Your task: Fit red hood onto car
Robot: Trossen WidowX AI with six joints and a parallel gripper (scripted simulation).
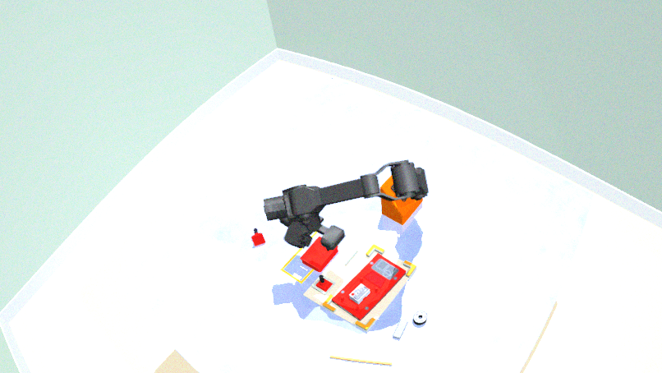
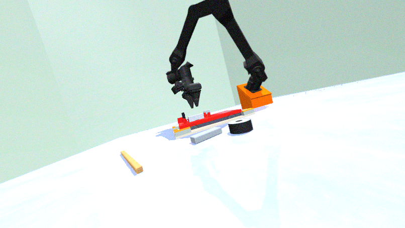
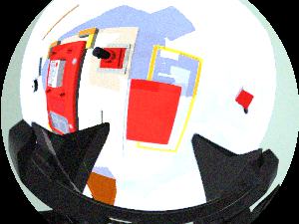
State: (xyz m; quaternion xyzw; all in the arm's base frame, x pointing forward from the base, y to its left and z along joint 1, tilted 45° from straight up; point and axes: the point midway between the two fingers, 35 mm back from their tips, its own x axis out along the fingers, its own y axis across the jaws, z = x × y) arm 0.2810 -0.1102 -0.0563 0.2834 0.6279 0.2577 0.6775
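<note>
Now: the red hood 60 mm below my gripper tip. Also, from my gripper tip: black wheel 380 mm to the left, 60 mm below, 40 mm ahead; then wooden stick 310 mm to the left, 230 mm ahead, 70 mm below; then grey engine block 190 mm to the left, 60 mm ahead, 50 mm below.
</note>
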